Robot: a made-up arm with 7 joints.
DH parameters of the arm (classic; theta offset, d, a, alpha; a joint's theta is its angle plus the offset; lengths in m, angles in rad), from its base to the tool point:
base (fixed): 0.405 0 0.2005 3.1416
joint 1: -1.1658 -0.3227 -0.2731 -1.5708
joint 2: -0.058 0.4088 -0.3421 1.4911
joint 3: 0 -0.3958 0.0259 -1.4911
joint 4: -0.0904 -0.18 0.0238 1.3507
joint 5: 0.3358 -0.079 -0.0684 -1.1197
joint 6: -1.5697 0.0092 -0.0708 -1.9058
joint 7: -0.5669 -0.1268 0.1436 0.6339
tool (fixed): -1.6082 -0.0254 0 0
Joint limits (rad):
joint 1: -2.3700..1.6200
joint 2: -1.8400..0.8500
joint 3: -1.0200..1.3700
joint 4: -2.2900..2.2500
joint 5: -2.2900..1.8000
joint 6: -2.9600..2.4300
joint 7: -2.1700..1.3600
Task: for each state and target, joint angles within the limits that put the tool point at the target. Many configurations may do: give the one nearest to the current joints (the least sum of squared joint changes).
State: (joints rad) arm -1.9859 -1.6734 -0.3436 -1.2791 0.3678 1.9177 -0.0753
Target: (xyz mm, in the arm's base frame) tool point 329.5 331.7 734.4
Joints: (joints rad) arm -1.3404 -1.0958 -0.0479 -1.2644 0.0782 2.2740 0.1812
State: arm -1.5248 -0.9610 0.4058 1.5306 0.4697 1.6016 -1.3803
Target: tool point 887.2 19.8 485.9
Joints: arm -1.2280 0.0505 -0.0674 1.1442 0.3284 1.2390 -1.5824
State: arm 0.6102 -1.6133 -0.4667 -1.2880 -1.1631 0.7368 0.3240
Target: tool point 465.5 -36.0 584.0
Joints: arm 0.9536 -1.8081 -0.0159 -1.0067 -1.2880 1.3079 0.2097
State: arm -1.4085 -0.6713 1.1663 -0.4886 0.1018 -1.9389 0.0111
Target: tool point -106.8 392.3 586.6
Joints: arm -1.4593 -1.4224 1.1954 -0.4358 0.3773 -1.7920 0.1398
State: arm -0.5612 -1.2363 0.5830 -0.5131 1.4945 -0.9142 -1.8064
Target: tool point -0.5 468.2 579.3
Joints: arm -0.8869 -1.5099 0.5328 -0.5618 1.2619 -0.9423 -1.9920
